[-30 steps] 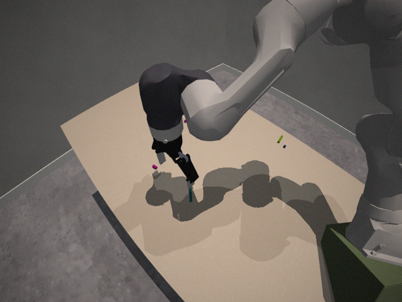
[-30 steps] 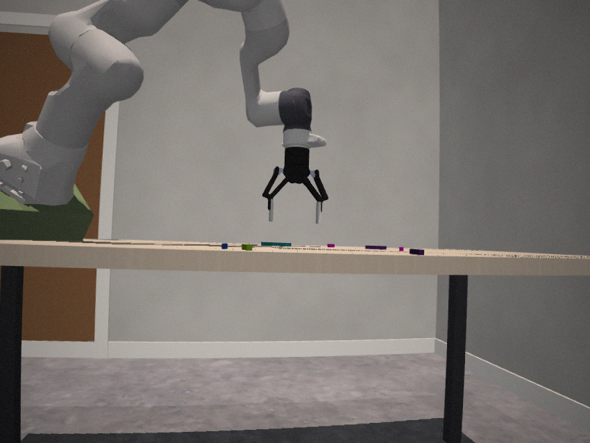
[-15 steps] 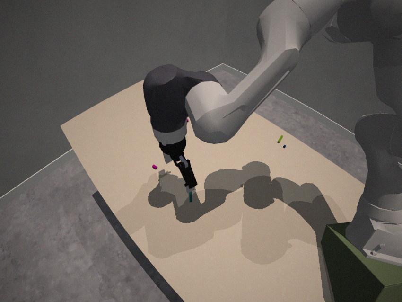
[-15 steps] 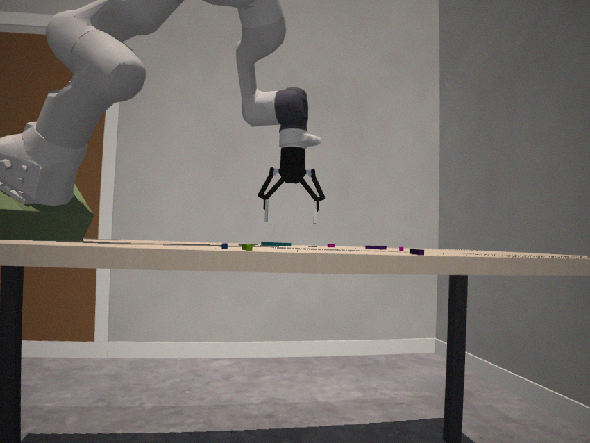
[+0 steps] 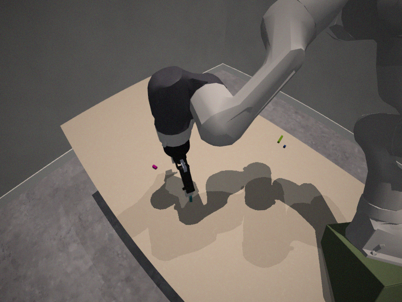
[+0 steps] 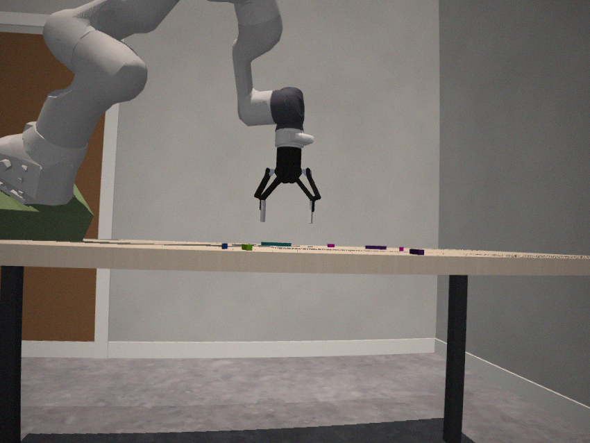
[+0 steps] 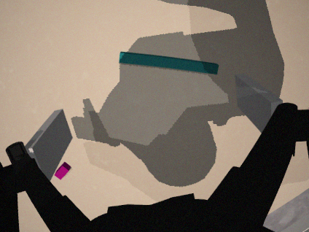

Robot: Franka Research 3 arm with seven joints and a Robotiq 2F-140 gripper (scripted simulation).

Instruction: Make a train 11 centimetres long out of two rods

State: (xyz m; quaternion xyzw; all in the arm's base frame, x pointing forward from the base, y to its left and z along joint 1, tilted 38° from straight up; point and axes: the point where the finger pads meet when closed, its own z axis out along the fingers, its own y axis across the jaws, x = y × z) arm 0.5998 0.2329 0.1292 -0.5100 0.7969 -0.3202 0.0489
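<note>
Now: the blue rod 26 cm behind my hand, 44 cm to the right of it and 8 cm below it. Round my hand: lime rod: 22 cm behind, 47 cm to the right, 8 cm below; then turquoise rod: 3 cm behind, 8 cm below.
</note>
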